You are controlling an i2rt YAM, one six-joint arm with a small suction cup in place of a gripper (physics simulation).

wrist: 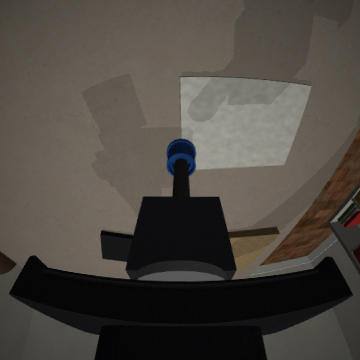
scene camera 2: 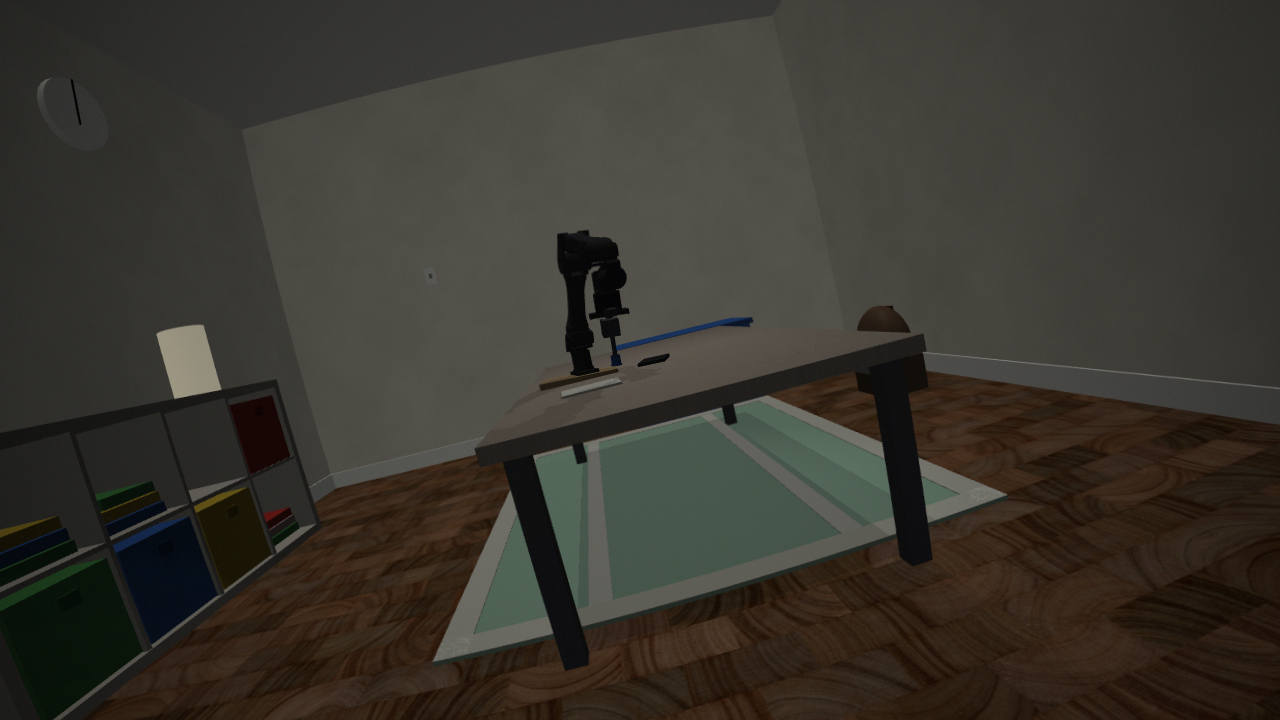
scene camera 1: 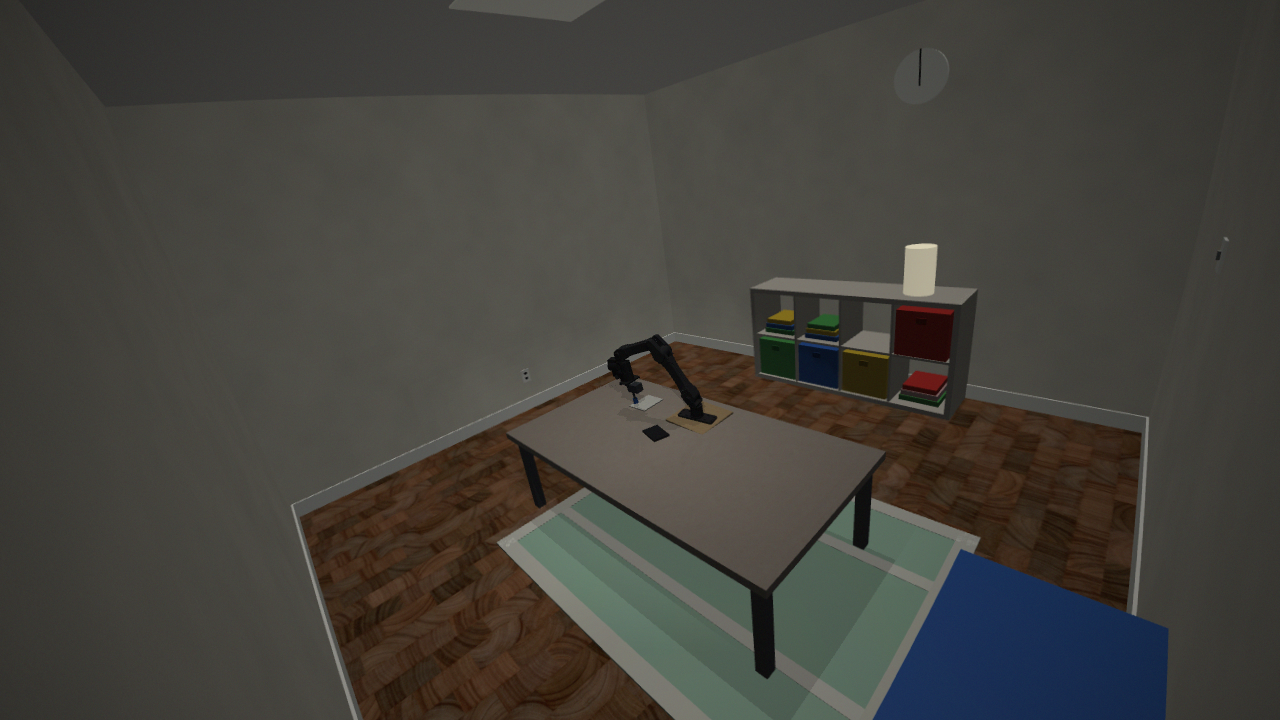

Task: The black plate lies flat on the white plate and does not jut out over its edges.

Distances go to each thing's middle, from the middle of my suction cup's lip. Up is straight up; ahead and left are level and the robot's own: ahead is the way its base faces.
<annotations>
My suction cup is now 25 cm to the right of the black plate (wrist: pixel 115 246), 17 cm short of it and 5 cm above it. The rest, counted from my suction cup: white plate (wrist: pixel 232 121) 8 cm behind, 5 cm below.
</annotations>
